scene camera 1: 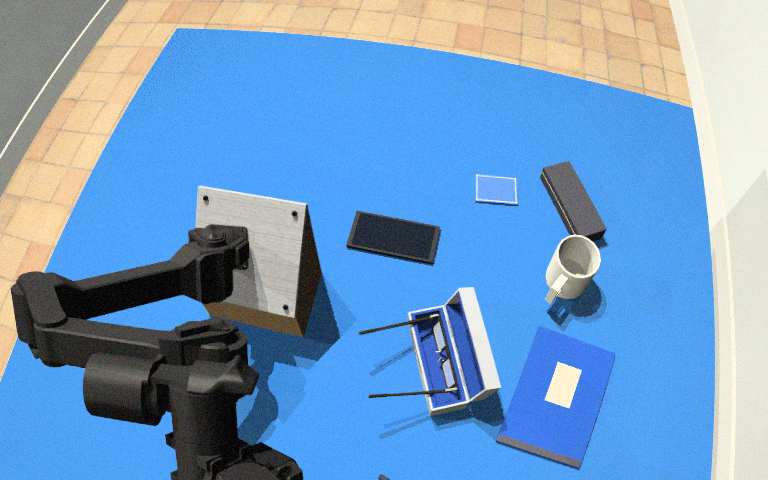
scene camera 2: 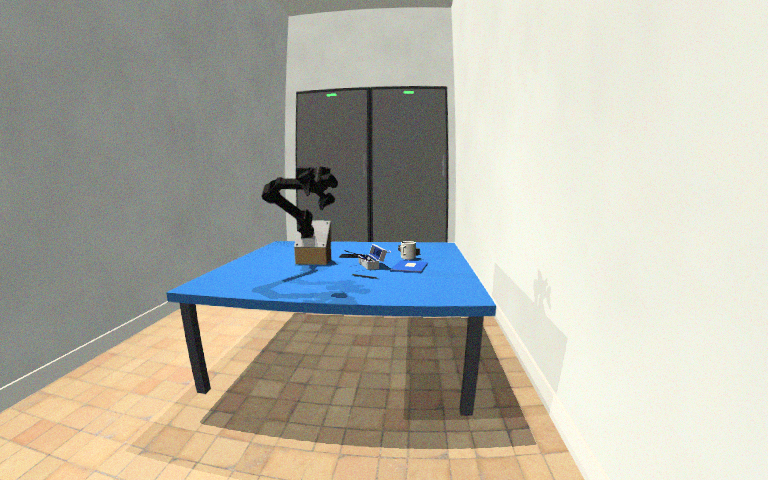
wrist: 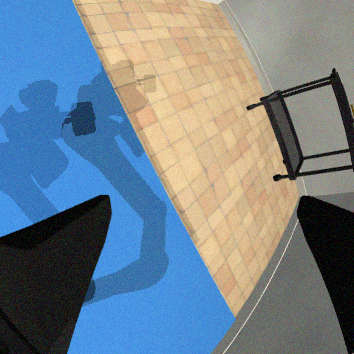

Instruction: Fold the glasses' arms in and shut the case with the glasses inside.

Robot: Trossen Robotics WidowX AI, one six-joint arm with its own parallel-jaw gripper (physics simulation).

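Frame: origin at the arm's base, x right, y up, z back, level; millimetres.
Seen in the pictures: gripper, fingertip midpoint: (scene camera 2: pixel 314 202) (wrist: pixel 209 205); arm's base, origin of the base link: (scene camera 1: pixel 228 246) (scene camera 2: pixel 307 233).
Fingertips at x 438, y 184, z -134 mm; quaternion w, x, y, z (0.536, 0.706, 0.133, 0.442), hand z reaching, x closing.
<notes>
Pixels of each thing's top centre, then the offset from my fingertips to it. "spot": a spot on its surface instead.
- glasses, surface spot: (scene camera 1: pixel 449 374) spot: dx -332, dy -315, dz -215 mm
- dark tablet, middle of its top: (scene camera 1: pixel 393 235) dx -574, dy -331, dz -96 mm
- blue card, middle of its top: (scene camera 1: pixel 496 188) dx -700, dy -334, dz -271 mm
- dark box, middle of its top: (scene camera 1: pixel 575 197) dx -683, dy -304, dz -418 mm
- white mug, surface spot: (scene camera 1: pixel 572 271) spot: dx -544, dy -331, dz -417 mm
- blue notebook, middle of its top: (scene camera 1: pixel 559 395) (scene camera 2: pixel 409 265) dx -315, dy -331, dz -401 mm
- pen, middle of its top: (scene camera 2: pixel 365 275) dx -126, dy -330, dz -193 mm
The case (scene camera 1: pixel 485 345) (scene camera 2: pixel 370 264) lies open on the blue table, white outside and blue inside, its lid tilted up on the right in scene camera 1. The glasses (scene camera 1: pixel 449 374) sit in its tray. Both thin dark arms are unfolded, sticking out past the tray's left wall, roughly parallel and apart. My gripper (wrist: pixel 209 205) is open with nothing between the fingers. In scene camera 2 it is high above the table, toward the near side from the case. In scene camera 1 the fingers are out of frame.
The arm's metal-topped wooden base (scene camera 1: pixel 271 249) stands left of the case. A dark tablet (scene camera 1: pixel 393 237), a blue card (scene camera 1: pixel 496 189), a dark box (scene camera 1: pixel 573 199), a white mug (scene camera 1: pixel 572 271) and a blue notebook (scene camera 1: pixel 532 373) lie around it. A pen (scene camera 2: pixel 365 276) lies nearer. A chair (wrist: pixel 285 135) stands beyond the table.
</notes>
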